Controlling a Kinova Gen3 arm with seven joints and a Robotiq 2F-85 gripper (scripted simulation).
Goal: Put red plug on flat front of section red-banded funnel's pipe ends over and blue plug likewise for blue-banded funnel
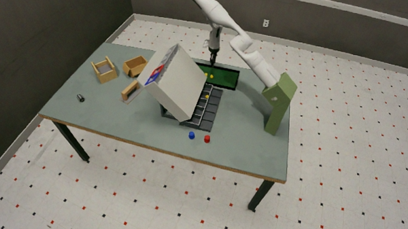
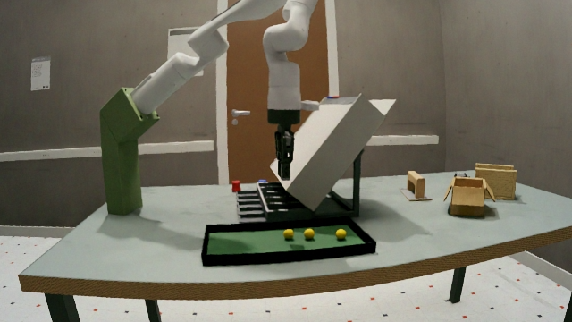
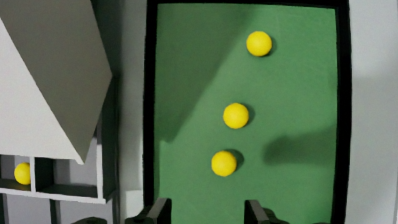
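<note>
The green marble tray lies 16 cm below my hand, 4 cm to the right of it and 1 cm behind it. The rest, counted from my hand: cardboard box: 60 cm ahead, 12 cm below, 8 cm to the left; white cover: 29 cm to the left, 11 cm ahead, 4 cm above; wooden crate: 82 cm ahead, 20 cm to the left, 12 cm below.
</note>
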